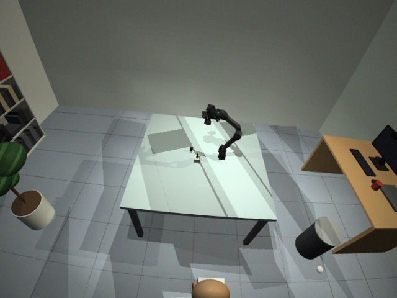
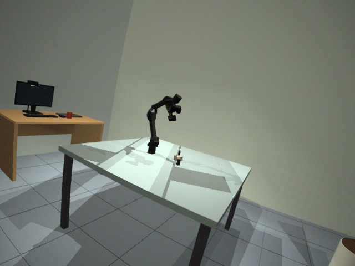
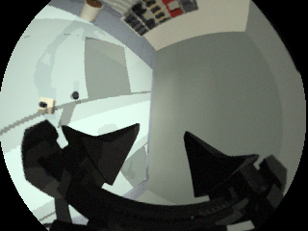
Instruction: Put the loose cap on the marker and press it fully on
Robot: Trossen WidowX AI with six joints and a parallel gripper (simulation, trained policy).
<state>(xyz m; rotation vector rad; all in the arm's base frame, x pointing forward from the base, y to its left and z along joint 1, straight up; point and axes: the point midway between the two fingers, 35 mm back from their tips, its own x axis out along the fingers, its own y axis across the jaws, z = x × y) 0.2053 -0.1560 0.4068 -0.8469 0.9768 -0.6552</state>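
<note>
Now: the dark marker cap 370 mm below my gripper tip, 130 mm to the left of it and 100 mm ahead of it. Round my gripper tip: holder block: 370 mm below, 250 mm to the left, 30 mm ahead.
</note>
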